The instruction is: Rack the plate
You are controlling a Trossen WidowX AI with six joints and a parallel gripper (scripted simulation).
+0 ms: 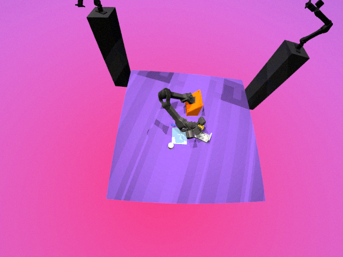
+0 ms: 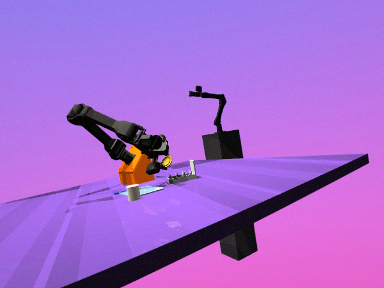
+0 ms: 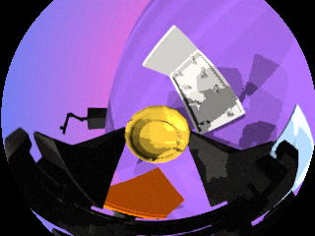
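The dish rack is 60 mm ahead of my gripper tip, 20 mm to the left of it and 60 mm below it. From my gripper tip the other things lie so: white cylinder (180 mm ahead, 240 mm to the right, 60 mm below); plate (10 mm to the right); pale blue mat (70 mm ahead, 180 mm to the right, 80 mm below).
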